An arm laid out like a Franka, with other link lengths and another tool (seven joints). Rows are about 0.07 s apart.
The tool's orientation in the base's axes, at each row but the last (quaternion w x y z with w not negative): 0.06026 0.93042 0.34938 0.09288; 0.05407 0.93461 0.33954 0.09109; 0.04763 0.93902 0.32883 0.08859; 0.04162 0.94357 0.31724 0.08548
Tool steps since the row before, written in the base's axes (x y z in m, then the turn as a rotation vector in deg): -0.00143 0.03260 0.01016 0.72 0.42 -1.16; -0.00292 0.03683 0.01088 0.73 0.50 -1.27; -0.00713 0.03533 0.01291 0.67 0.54 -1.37; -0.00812 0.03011 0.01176 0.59 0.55 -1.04
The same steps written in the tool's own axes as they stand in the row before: 0.02183 -0.02352 -0.01176 0.66 -0.06 1.27; 0.02299 -0.02817 -0.01268 0.70 -0.13 1.37; 0.01838 -0.02997 -0.01516 0.67 -0.22 1.46; 0.01346 -0.02719 -0.01380 0.66 -0.23 1.12
